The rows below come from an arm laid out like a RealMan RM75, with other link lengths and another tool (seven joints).
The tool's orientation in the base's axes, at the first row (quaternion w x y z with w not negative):
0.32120, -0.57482, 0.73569, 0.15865
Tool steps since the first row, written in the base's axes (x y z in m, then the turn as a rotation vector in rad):
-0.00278, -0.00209, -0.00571, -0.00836, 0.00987, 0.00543
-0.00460, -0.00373, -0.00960, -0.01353, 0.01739, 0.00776
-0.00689, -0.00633, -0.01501, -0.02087, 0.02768, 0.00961
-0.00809, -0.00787, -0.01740, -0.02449, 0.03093, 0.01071
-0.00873, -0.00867, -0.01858, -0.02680, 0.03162, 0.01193
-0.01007, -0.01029, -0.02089, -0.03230, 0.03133, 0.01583
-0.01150, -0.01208, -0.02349, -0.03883, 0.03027, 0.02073
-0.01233, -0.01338, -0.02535, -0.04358, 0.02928, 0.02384
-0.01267, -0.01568, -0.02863, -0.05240, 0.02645, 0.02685
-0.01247, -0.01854, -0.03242, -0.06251, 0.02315, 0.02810
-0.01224, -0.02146, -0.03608, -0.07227, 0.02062, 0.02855
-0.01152, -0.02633, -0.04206, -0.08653, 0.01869, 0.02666
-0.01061, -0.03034, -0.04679, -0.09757, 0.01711, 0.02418
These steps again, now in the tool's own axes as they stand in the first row. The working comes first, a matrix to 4 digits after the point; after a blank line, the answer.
The tool's axes in the first row as the columns of a matrix, in the base's axes (used below as rounded here):
-0.1328, -0.9477, 0.2902
-0.7439, 0.2888, 0.6027
-0.6550, -0.1358, -0.7433

0.00566, 0.00281, 0.00218, -0.00979, 0.01004, -0.00051
0.00967, 0.00459, 0.00355, -0.01622, 0.01679, 0.00079
0.01546, 0.00674, 0.00534, -0.02411, 0.02647, 0.00348
0.01833, 0.00776, 0.00584, -0.02677, 0.03069, 0.00357
0.01978, 0.00829, 0.00605, -0.02778, 0.03291, 0.00241
0.02267, 0.00941, 0.00640, -0.02939, 0.03751, -0.00226
0.02590, 0.01060, 0.00684, -0.03094, 0.04273, -0.00843
0.02820, 0.01126, 0.00720, -0.03161, 0.04652, -0.01272
0.03210, 0.01137, 0.00815, -0.03030, 0.05365, -0.01922
0.03668, 0.01087, 0.00930, -0.02733, 0.06211, -0.02507
0.04122, 0.01030, 0.01033, -0.02444, 0.07057, -0.02977
0.04867, 0.00903, 0.01205, -0.01987, 0.08378, -0.03366
0.05463, 0.00765, 0.01341, -0.01561, 0.09412, -0.03598

